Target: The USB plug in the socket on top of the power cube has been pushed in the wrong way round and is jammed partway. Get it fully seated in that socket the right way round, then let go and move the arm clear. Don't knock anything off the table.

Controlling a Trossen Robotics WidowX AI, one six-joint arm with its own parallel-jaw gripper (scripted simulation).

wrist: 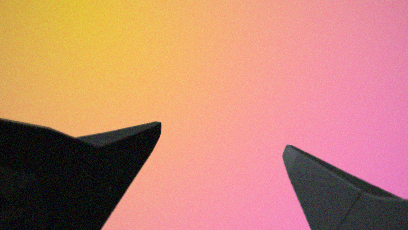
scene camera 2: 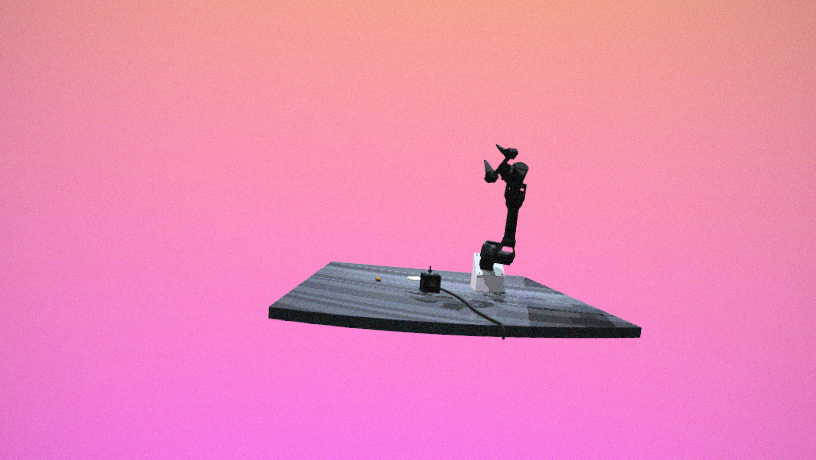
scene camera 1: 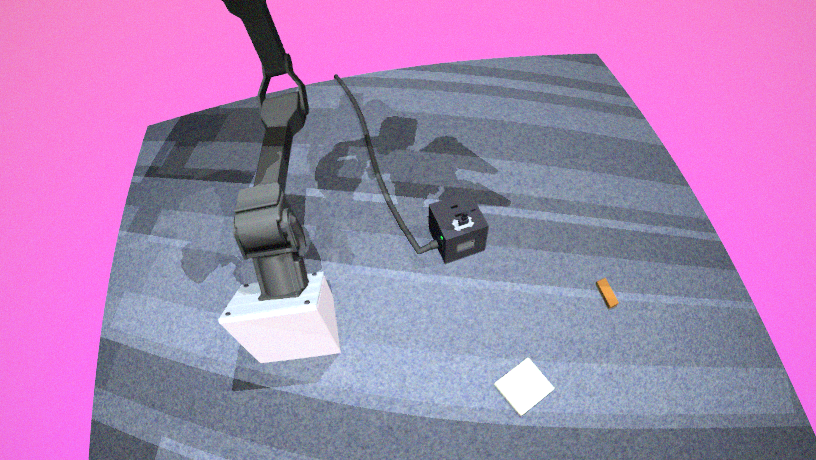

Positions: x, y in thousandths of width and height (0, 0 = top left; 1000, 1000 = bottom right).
Labels:
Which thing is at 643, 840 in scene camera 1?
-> A white flat square.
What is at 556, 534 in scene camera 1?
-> A black power cube.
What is my gripper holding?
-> Nothing.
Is my gripper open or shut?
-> Open.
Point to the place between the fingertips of my gripper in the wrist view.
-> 543, 607

